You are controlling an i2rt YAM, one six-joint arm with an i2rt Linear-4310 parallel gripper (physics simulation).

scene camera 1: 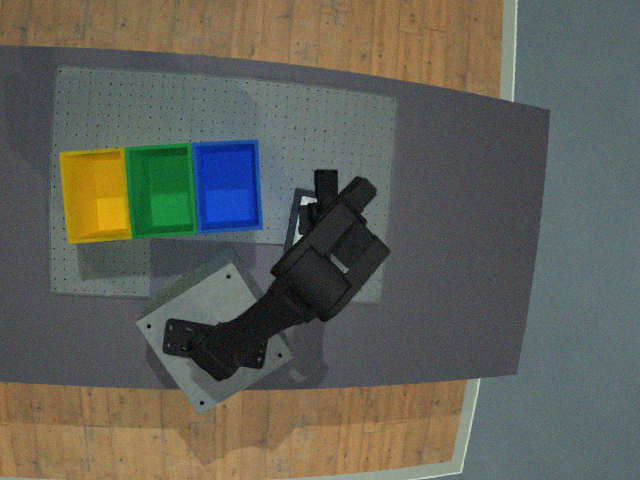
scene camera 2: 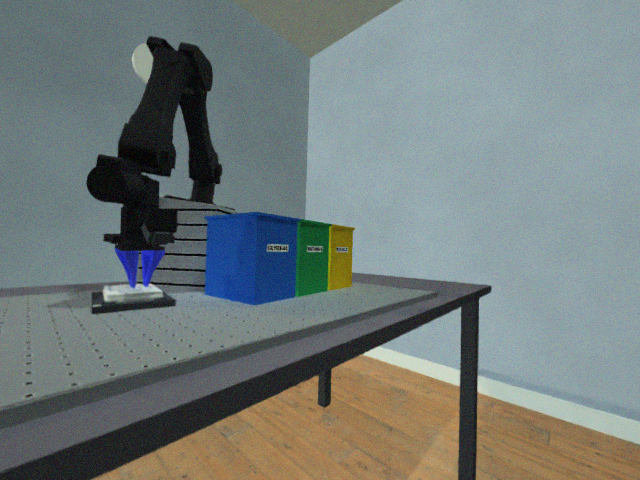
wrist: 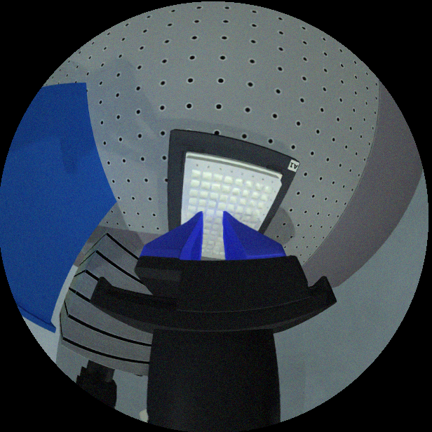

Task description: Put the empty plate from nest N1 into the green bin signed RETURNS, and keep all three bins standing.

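Note:
The white plate lies flat in the dark nest, which has a small label at one corner. The wells I can see look empty. My gripper has its blue fingers close together over the plate, with a small gap and nothing held between them. Whether the tips touch the plate is unclear. In scene camera 1 the arm hides the fingers and most of the plate. The green bin stands upright in the middle of the row; its sign is blurred.
The blue bin stands upright between the nest and the green bin. The yellow bin stands upright at the far end. The arm's grey pedestal stands beside the row.

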